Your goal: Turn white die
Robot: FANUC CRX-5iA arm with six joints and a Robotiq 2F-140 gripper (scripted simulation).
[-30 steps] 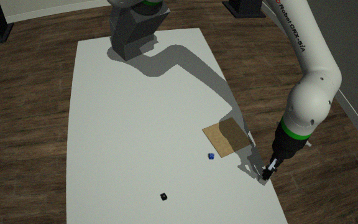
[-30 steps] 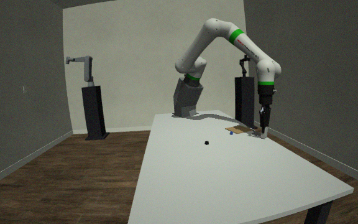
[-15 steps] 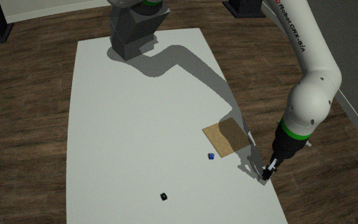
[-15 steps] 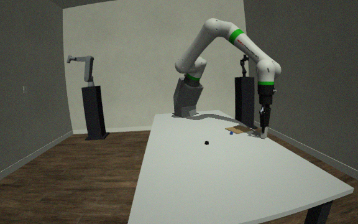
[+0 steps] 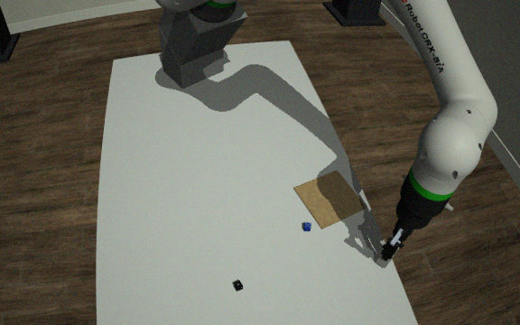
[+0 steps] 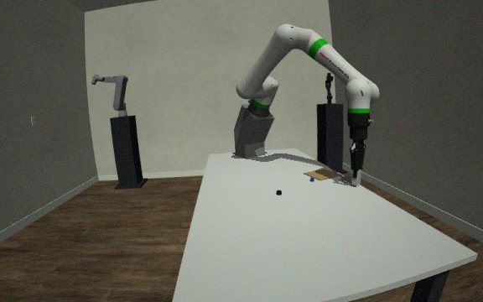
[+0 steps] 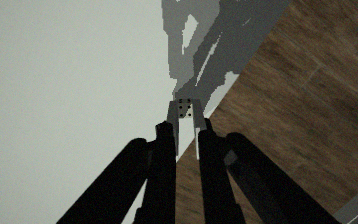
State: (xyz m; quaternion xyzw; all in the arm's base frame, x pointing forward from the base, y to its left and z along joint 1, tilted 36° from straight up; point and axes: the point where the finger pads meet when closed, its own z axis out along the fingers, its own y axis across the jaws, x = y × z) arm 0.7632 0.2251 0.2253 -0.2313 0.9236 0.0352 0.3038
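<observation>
My hand is 21 cm past the brown mat, 6 cm to the left of it and 4 cm above it. Also, from my hand: white die (3 cm below); then blue die (14 cm behind, 15 cm to the right, 3 cm below); then black die (3 cm behind, 34 cm to the right, 3 cm below).
</observation>
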